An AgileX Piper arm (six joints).
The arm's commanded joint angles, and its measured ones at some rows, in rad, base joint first. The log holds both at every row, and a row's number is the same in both.
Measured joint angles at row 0:
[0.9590 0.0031 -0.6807 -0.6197 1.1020 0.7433]
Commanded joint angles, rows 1 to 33:
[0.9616 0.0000 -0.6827 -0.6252 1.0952 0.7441]
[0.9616 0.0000 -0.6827 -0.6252 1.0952 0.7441]
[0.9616 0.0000 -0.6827 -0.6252 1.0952 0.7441]
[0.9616 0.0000 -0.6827 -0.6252 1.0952 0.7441]
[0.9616 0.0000 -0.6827 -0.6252 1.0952 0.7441]
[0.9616 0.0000 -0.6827 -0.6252 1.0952 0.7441]
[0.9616 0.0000 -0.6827 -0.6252 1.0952 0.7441]
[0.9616 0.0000 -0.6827 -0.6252 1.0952 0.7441]
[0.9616 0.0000 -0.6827 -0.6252 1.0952 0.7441]
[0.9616 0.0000 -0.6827 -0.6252 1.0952 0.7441]
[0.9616 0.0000 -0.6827 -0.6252 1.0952 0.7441]
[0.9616 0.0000 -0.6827 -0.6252 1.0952 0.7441]
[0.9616 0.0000 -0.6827 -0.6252 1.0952 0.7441]
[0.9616 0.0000 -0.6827 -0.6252 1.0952 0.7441]
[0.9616 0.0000 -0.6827 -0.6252 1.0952 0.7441]
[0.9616 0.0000 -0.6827 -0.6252 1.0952 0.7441]
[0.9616 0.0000 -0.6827 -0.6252 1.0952 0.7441]
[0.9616 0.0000 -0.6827 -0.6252 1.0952 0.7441]
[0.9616 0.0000 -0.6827 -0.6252 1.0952 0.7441]
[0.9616 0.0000 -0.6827 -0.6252 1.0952 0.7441]
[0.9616 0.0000 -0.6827 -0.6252 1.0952 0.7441]
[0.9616 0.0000 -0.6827 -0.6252 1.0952 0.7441]
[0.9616 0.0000 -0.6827 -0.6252 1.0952 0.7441]
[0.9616 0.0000 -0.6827 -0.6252 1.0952 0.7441]
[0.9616 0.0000 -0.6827 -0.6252 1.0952 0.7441]
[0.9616 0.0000 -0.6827 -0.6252 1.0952 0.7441]
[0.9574 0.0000 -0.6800 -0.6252 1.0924 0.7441]
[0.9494 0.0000 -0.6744 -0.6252 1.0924 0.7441]
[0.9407 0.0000 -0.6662 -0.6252 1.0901 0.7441]
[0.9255 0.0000 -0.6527 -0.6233 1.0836 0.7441]
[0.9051 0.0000 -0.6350 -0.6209 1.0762 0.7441]
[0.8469 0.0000 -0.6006 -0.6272 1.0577 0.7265]
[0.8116 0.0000 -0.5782 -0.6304 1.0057 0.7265]
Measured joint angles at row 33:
[0.9049 0.0031 -0.6372 -0.6197 1.0852 0.7414]
